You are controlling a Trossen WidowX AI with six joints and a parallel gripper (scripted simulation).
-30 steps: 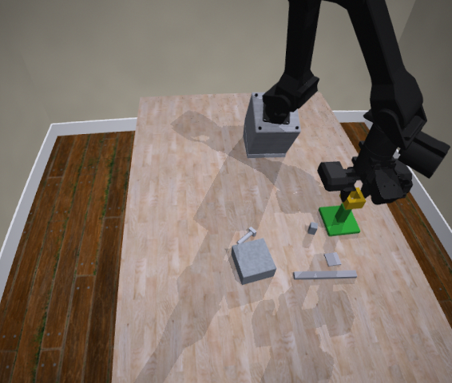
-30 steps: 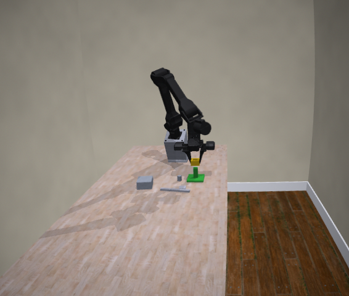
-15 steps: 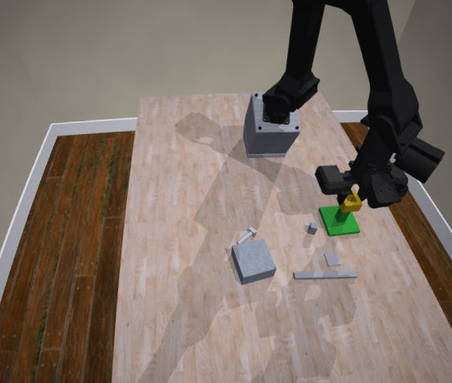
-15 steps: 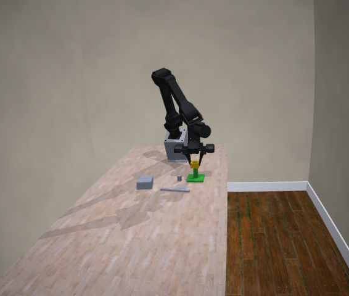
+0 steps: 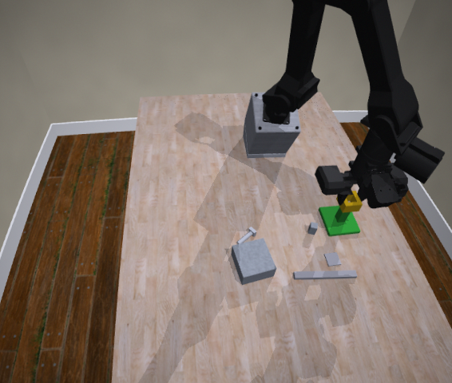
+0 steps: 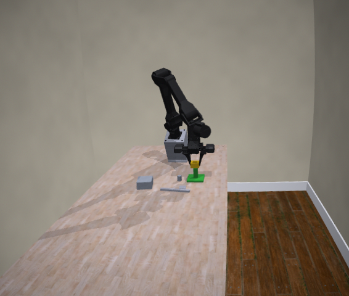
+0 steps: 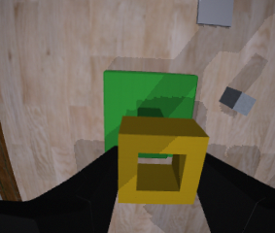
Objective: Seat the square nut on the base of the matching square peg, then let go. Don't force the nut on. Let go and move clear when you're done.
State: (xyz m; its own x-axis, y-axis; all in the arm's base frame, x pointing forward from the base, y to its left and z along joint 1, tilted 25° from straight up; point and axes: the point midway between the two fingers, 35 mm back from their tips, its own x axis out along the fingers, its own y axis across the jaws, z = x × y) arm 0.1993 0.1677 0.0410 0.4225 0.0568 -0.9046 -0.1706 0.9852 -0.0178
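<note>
Now: hand 9 cm above the grey cube, 7 cm to the left of it and 4 cm short of it. Round my hand: flat grey square: 11 cm ahead, 10 cm below, 3 cm to the right; bolt: 22 cm to the right, 10 cm below, 6 cm ahead; long grey bar: 15 cm ahead, 10 cm below, 5 cm to the right.
</note>
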